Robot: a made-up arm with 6 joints. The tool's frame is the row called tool.
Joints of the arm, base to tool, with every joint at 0 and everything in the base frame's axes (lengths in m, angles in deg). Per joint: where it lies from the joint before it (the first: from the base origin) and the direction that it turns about. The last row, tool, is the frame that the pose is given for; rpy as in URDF.
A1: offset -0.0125 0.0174 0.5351 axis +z
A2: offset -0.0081 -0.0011 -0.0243 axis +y
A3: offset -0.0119 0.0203 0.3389 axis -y
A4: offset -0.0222 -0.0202 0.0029 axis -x
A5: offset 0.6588 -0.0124 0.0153 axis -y
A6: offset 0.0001 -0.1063 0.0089 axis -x
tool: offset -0.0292 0.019 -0.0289 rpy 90 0 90
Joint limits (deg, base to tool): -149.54..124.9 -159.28..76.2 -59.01..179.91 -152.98..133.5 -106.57..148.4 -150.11..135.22
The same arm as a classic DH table. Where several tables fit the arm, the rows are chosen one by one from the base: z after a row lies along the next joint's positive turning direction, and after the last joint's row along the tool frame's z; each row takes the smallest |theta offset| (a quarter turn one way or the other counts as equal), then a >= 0, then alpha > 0; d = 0 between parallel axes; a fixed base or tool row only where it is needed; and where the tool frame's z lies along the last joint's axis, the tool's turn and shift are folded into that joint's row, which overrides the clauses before.
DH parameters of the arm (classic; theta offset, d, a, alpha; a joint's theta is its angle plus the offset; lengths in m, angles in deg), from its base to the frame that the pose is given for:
base (fixed): -54.31 0 -0.0214 0
A1: 54.31 0.5108 -0.0081 -90
A2: 87.99 0 -0.3391 180
A3: -2.01 0.001 -0.0029 90
A4: 0 -0.6366 -0.0153 -90
A5: 0 0.1187 -0.0089 90
A6: -33.32 0 0.0346 180
tool (fixed): 56.68 -0.0291 0 0
Joint limits (deg, base to tool): -149.54..124.9 -159.28..76.2 -59.01..179.91 -152.98..133.5 -106.57..148.4 -150.11..135.22

